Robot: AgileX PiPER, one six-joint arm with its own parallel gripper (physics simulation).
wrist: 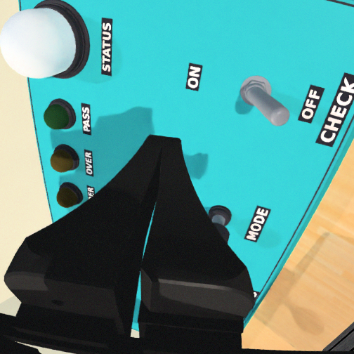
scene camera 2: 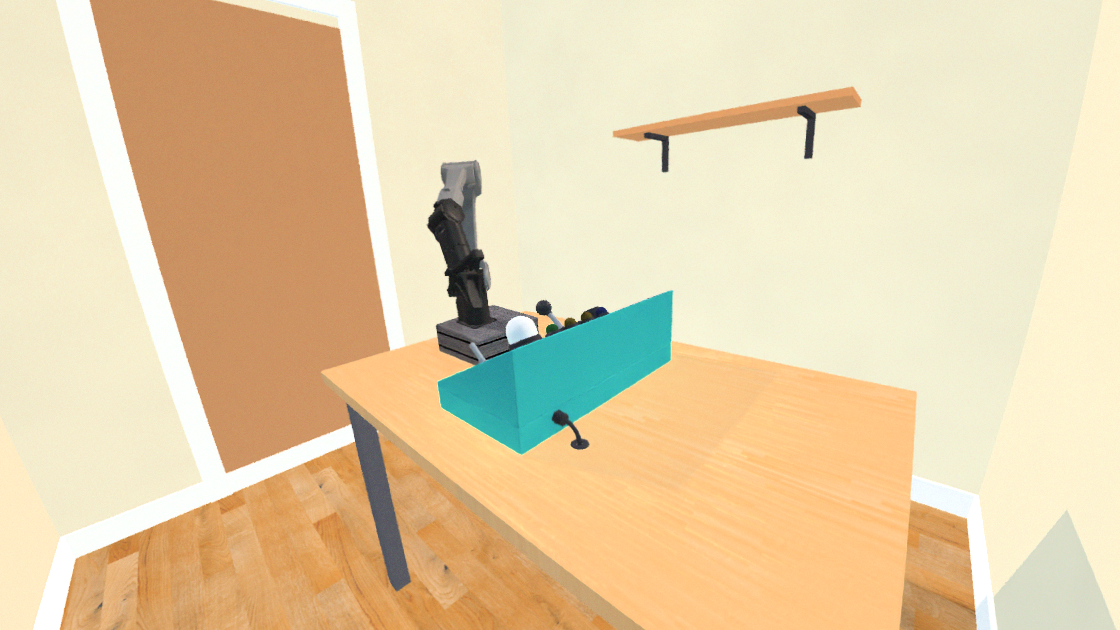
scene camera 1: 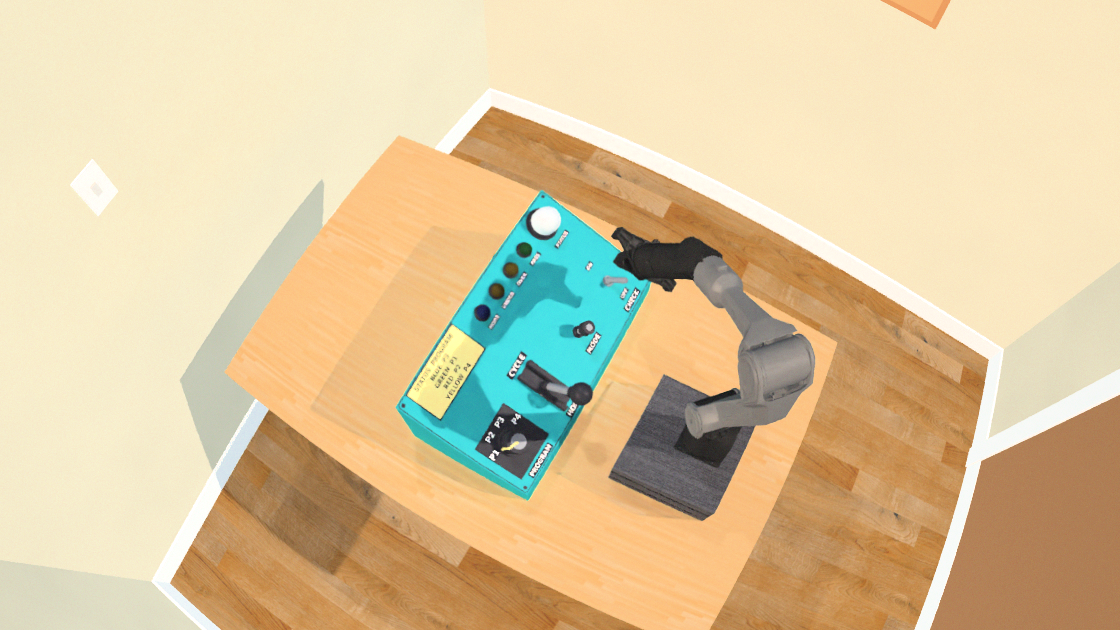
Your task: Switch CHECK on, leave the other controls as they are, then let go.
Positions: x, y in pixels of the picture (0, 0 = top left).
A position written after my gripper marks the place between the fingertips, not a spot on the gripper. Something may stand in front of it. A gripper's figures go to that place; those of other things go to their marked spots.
My gripper [wrist: 162, 154]: 0.12 m from the lens. A check toggle [wrist: 273, 110]: 0.16 m from the lens.
